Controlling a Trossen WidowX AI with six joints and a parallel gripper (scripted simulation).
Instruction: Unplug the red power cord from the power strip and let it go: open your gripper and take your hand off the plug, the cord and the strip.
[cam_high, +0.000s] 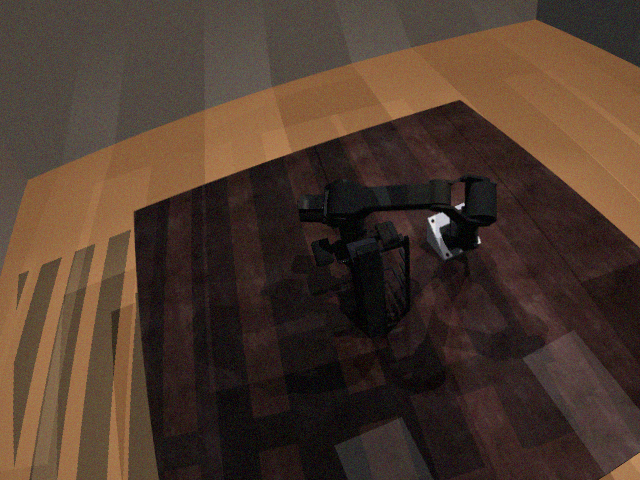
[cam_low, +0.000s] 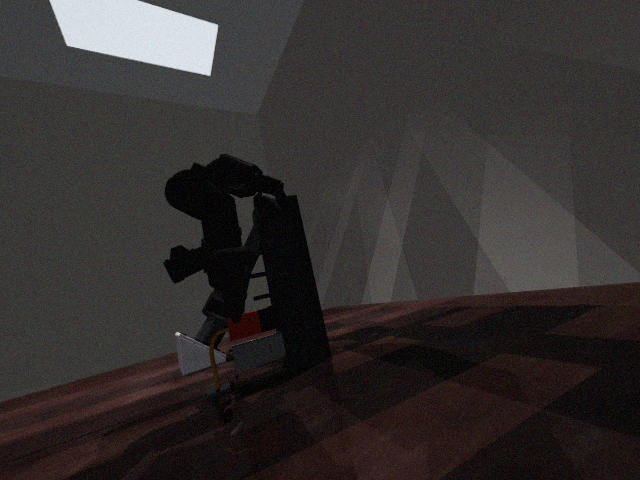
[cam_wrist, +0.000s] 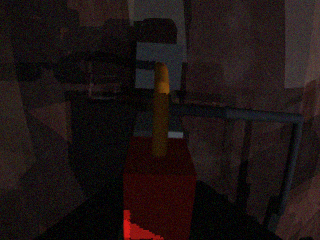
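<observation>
The red plug is 30 mm to the left of my gripper tip. From my gripper tip the other things lie so: black stand: 120 mm to the left, 50 mm above, 20 mm ahead.
</observation>
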